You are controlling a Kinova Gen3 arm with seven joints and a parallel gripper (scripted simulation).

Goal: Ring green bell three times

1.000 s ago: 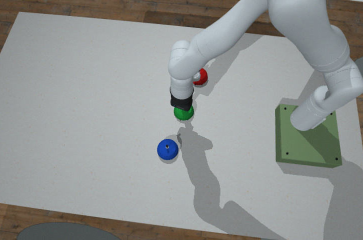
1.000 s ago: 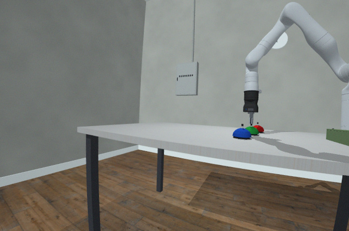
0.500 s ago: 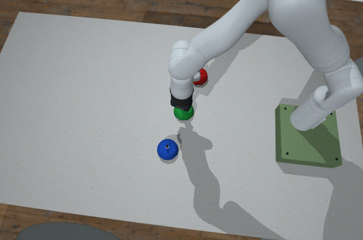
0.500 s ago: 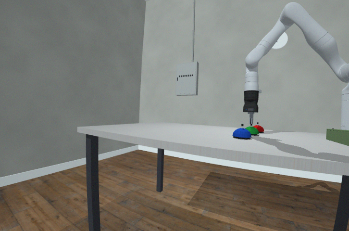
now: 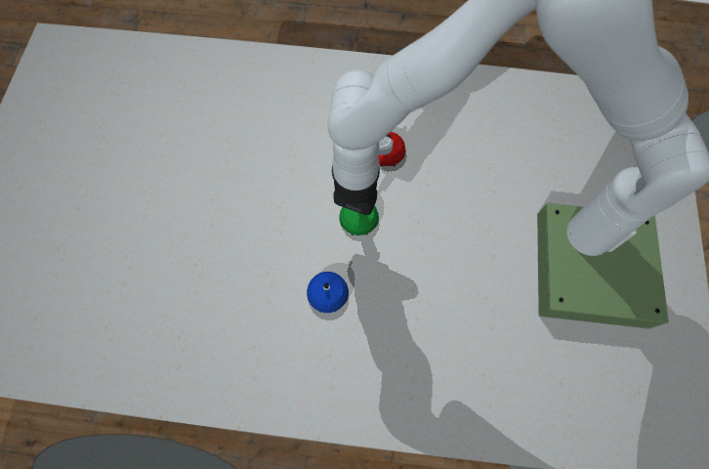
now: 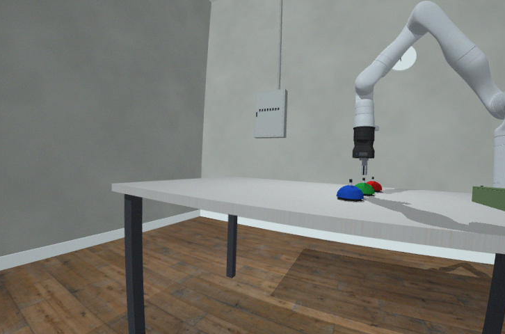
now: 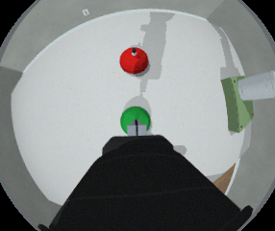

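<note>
My gripper is now 60 mm above the green bell. From my hand the other things lie so: red bell (170 mm to the right, 60 mm below, 40 mm behind); then blue bell (180 mm to the left, 60 mm below, 40 mm ahead).
</note>
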